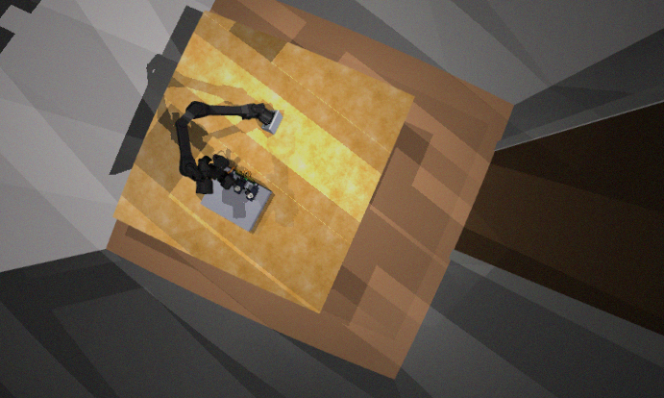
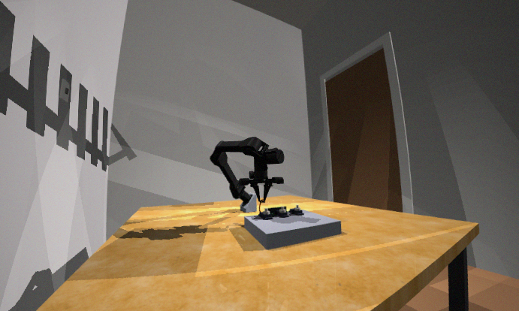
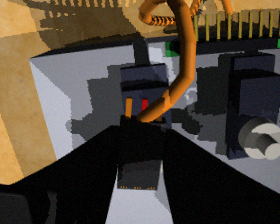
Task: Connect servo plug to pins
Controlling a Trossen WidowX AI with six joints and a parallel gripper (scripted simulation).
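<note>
My gripper tip is 10 mm past the green band, 100 mm to the right of it and 40 mm above it. The rest, counted from my gripper tip: servo: 40 mm ahead, 70 mm to the left, 60 mm below; then grey printed holder: 140 mm ahead, 50 mm to the left, 90 mm below.
</note>
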